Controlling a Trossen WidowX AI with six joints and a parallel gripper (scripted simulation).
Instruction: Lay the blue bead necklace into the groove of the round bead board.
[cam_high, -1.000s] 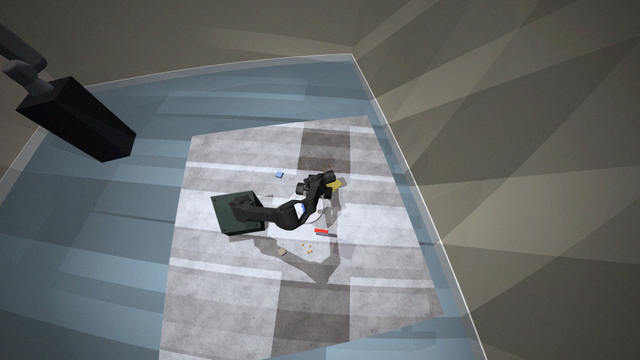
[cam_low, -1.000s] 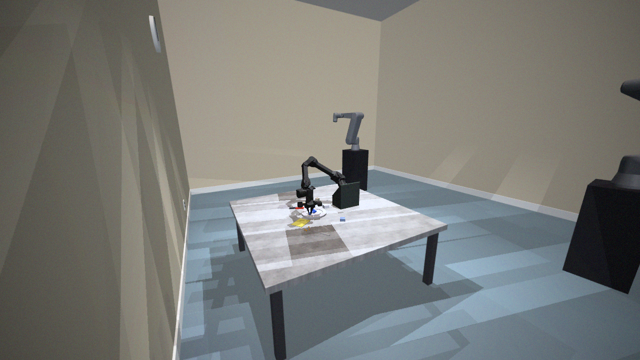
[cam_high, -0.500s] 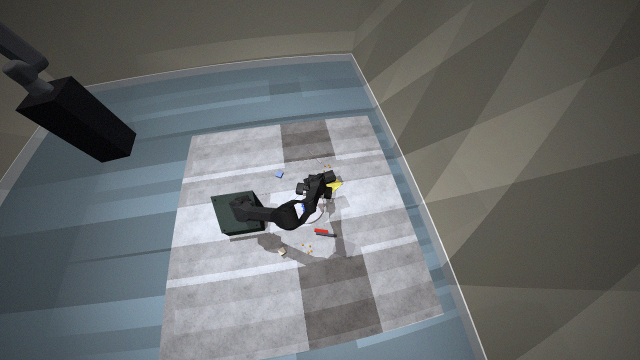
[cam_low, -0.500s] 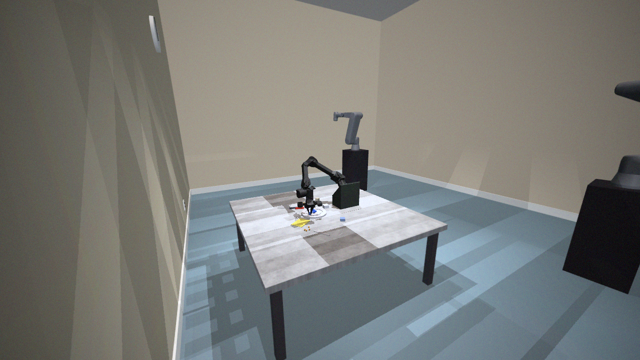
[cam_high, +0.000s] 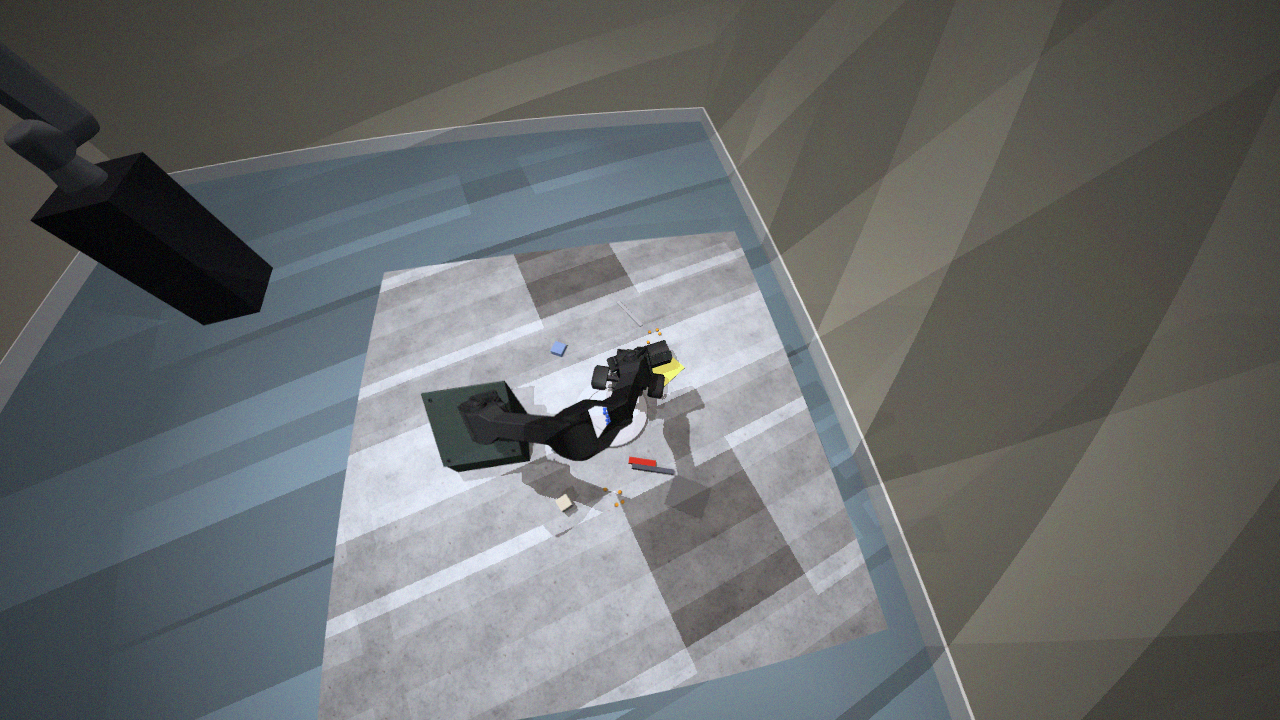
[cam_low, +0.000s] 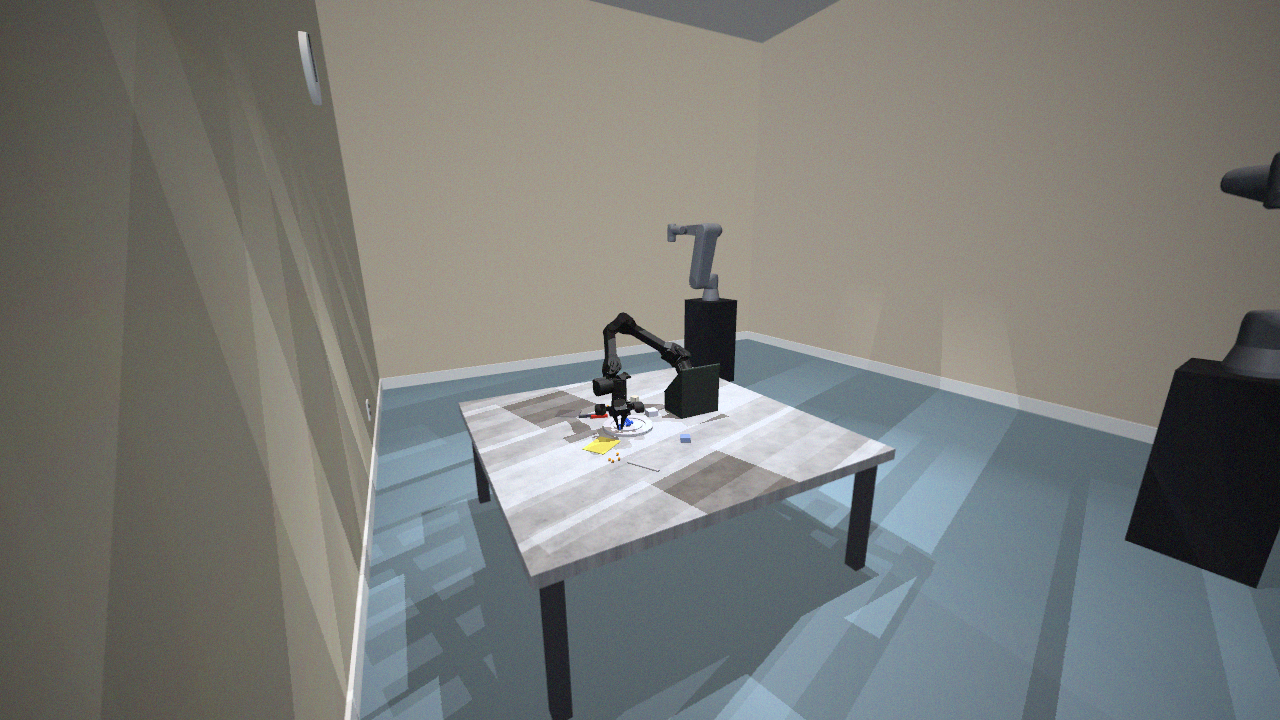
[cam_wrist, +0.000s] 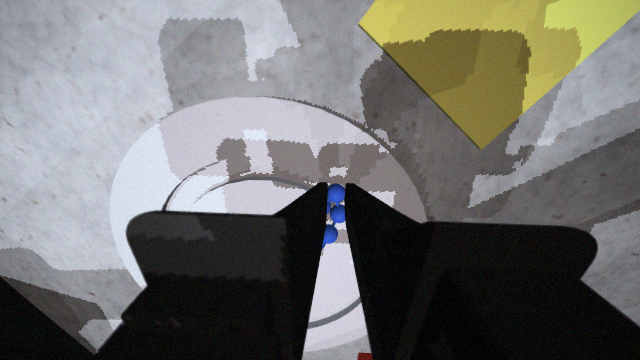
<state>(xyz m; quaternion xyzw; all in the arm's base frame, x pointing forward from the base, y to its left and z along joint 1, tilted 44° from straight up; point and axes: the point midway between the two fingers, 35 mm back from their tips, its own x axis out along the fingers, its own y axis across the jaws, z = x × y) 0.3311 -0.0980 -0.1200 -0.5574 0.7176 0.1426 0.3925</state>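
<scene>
Right now the round white bead board is 60 mm behind my gripper tip, 40 mm to the right of it and 10 mm below it. Round my gripper tip: blue block (200 mm to the left, 170 mm behind, 10 mm below); then yellow sheet (110 mm ahead, 60 mm to the left, 20 mm below); then grey tool (210 mm to the right, 10 mm below).
</scene>
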